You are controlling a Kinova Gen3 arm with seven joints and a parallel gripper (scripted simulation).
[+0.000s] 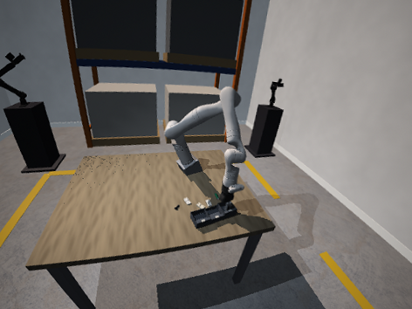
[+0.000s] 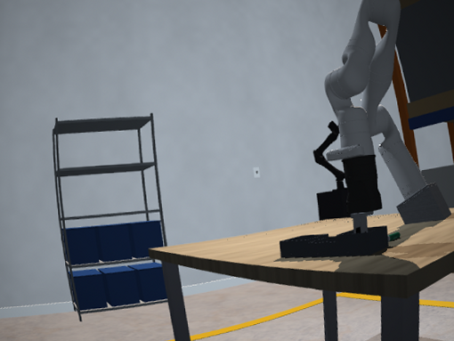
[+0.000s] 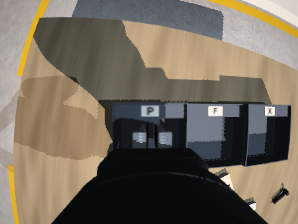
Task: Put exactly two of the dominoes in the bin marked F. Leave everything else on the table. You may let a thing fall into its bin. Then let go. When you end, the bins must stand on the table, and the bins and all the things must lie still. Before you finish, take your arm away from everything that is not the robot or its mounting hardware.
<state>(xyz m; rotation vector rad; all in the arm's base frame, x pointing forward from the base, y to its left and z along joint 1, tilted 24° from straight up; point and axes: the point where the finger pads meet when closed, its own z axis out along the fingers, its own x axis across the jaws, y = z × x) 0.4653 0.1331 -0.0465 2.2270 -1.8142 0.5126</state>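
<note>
My gripper is now 13 cm past the green cylinder, 1 cm to the left of it and 3 cm above it. Also, from my hand: dark piece (9 cm behind, 28 cm to the right, 3 cm below).
</note>
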